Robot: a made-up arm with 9 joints. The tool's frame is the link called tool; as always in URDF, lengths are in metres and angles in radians. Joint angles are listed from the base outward.
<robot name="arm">
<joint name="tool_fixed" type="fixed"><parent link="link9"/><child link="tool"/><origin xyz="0.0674 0.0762 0.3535" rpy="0 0 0"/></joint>
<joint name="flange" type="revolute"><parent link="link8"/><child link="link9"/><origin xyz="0.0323 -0.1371 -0.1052" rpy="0 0 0"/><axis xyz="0 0 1"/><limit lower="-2.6" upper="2.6"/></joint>
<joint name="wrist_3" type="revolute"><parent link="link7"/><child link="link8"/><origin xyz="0.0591 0.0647 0.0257" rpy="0 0 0"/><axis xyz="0 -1 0"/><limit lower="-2.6" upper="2.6"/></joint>
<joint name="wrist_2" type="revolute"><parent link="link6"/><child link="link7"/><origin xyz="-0.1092 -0.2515 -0.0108" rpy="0 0 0"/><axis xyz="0 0 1"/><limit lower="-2.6" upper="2.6"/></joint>
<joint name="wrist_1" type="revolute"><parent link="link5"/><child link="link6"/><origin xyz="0.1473 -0.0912 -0.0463" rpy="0 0 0"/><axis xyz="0 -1 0"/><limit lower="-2.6" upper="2.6"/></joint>
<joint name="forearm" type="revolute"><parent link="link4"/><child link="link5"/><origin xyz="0.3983 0.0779 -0.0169" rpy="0 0 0"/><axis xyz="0 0 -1"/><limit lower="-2.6" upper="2.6"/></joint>
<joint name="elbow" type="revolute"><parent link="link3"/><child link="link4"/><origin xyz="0.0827 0.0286 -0.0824" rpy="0 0 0"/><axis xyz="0 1 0"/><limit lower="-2.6" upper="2.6"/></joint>
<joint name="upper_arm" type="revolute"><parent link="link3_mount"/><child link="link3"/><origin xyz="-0.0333 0.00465 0.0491" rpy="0 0 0"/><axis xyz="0 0 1"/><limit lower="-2.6" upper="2.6"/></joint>
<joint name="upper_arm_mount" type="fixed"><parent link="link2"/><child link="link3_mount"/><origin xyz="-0.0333 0.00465 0.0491" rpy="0 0 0"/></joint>
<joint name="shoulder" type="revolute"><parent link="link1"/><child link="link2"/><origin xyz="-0.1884 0.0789 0.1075" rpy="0 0 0"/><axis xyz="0 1 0"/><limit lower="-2.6" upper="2.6"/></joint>
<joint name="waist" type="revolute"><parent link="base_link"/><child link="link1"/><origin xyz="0 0 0.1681" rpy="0 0 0"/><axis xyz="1 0 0"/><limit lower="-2.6" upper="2.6"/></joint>
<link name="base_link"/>
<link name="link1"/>
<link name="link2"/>
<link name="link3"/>
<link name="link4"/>
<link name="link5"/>
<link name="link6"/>
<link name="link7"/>
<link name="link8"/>
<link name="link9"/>
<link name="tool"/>
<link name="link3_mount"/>
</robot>
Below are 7 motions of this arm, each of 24 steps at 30 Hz.
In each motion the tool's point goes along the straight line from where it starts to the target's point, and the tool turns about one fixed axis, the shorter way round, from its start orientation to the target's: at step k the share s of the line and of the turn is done. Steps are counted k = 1, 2, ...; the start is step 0. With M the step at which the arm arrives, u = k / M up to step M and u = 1 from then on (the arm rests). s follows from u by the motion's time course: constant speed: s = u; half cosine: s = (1 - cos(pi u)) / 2; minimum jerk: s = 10 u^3 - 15 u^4 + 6 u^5.
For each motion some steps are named. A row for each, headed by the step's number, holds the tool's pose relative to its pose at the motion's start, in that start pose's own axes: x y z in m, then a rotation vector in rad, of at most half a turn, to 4 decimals.
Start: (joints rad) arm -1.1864 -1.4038 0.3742 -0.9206 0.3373 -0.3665 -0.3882 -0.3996 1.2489
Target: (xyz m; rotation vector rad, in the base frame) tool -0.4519 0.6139 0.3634 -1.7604 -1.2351 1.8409
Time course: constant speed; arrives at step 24
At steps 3, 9, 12, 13, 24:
3: 0.0191 -0.0118 -0.0313 -0.0753 0.0154 0.0199
9: 0.0573 -0.0355 -0.0938 -0.2258 0.0462 0.0597
12: 0.0764 -0.0474 -0.1251 -0.3010 0.0616 0.0795
13: 0.0828 -0.0513 -0.1356 -0.3261 0.0668 0.0862
24: 0.1529 -0.0948 -0.2503 -0.6020 0.1233 0.1591

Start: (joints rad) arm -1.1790 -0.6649 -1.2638 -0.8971 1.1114 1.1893 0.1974 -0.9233 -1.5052
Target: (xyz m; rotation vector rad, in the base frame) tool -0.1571 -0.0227 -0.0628 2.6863 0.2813 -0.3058
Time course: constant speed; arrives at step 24
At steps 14, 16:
14: 0.0977 -0.2544 -0.0486 -0.5638 0.6939 -0.8014
16: 0.1117 -0.2907 -0.0556 -0.6444 0.7930 -0.9159

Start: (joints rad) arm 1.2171 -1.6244 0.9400 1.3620 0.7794 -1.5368 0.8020 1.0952 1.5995
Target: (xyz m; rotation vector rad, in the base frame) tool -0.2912 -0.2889 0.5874 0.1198 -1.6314 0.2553
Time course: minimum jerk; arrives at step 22
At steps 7, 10, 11, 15, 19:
7: 0.0210 0.0602 -0.0066 -0.1808 -0.0801 0.0175
10: 0.0464 0.1329 -0.0145 -0.3995 -0.1770 0.0387
11: 0.0559 0.1601 -0.0175 -0.4811 -0.2131 0.0466
15: 0.0907 0.2600 -0.0284 -0.7814 -0.3462 0.0757
19: 0.1094 0.3136 -0.0342 -0.9425 -0.4176 0.0913

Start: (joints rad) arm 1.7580 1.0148 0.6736 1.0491 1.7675 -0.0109 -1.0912 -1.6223 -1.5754
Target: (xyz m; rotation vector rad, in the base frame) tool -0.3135 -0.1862 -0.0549 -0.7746 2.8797 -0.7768
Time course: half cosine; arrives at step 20
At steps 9, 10, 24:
9: -0.1573 0.0615 -0.0220 -0.1876 0.0456 0.4032
10: -0.1864 0.0730 -0.0261 -0.2224 0.0540 0.4779
24: -0.3728 0.1459 -0.0522 -0.4448 0.1081 0.9559

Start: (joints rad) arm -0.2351 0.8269 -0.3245 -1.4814 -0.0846 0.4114 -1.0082 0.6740 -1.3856
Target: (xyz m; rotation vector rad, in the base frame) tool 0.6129 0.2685 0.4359 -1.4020 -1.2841 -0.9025
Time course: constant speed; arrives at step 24
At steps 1, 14, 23, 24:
1: -0.0271 -0.0176 -0.0106 -0.0266 -0.0283 0.0853
14: -0.3793 -0.2469 -0.1481 -0.3721 -0.3957 1.1948
23: -0.6231 -0.4057 -0.2434 -0.6113 -0.6501 1.9629
24: -0.6501 -0.4233 -0.2540 -0.6379 -0.6783 2.0483

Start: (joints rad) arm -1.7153 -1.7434 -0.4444 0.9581 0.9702 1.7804 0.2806 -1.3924 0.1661
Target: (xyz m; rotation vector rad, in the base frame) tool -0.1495 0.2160 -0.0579 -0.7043 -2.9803 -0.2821
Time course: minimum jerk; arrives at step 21
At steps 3, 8, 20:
3: -0.0087 0.0025 0.0005 -0.0053 -0.0288 -0.0221
8: -0.1067 0.0306 0.0066 -0.0647 -0.3523 -0.2702
20: -0.3740 0.1073 0.0232 -0.2266 -1.2346 -0.9470

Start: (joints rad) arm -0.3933 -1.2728 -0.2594 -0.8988 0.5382 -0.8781 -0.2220 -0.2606 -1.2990
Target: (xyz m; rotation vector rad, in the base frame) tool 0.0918 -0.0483 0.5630 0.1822 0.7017 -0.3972
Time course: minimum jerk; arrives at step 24
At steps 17, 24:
17: -0.0368 0.1260 -0.5613 -1.1865 0.7048 0.3722
24: -0.0434 0.1486 -0.6621 -1.3995 0.8313 0.4391

